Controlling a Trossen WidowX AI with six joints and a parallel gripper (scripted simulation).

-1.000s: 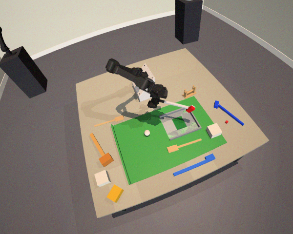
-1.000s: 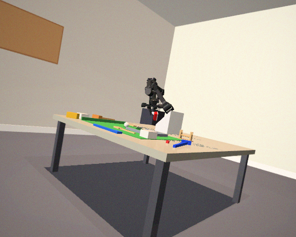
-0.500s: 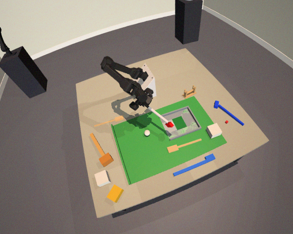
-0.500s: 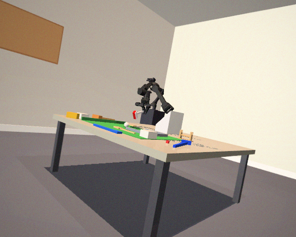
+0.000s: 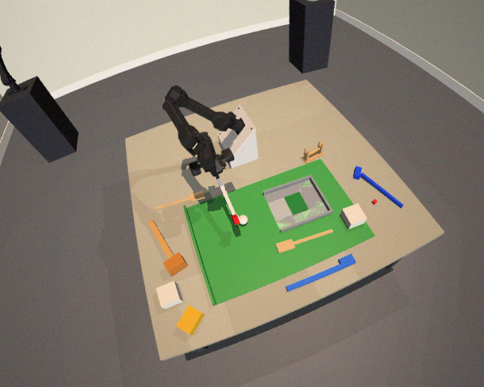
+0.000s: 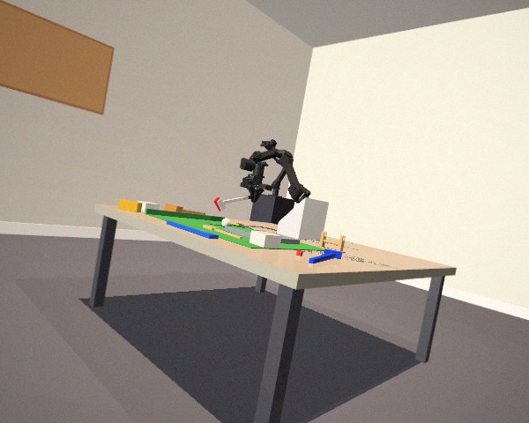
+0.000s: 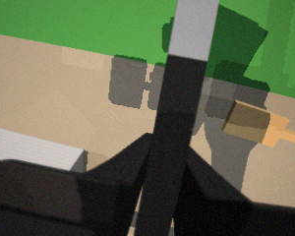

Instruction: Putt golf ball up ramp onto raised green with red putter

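My gripper tip is now 120 mm short of the red putter and 10 mm to the right of it. Round my gripper tip: small wooden rack 20 mm behind, 510 mm to the left, 110 mm below; then white golf ball 200 mm ahead, 40 mm to the left, 120 mm below; then green mat 260 mm ahead, 170 mm to the left, 140 mm below.
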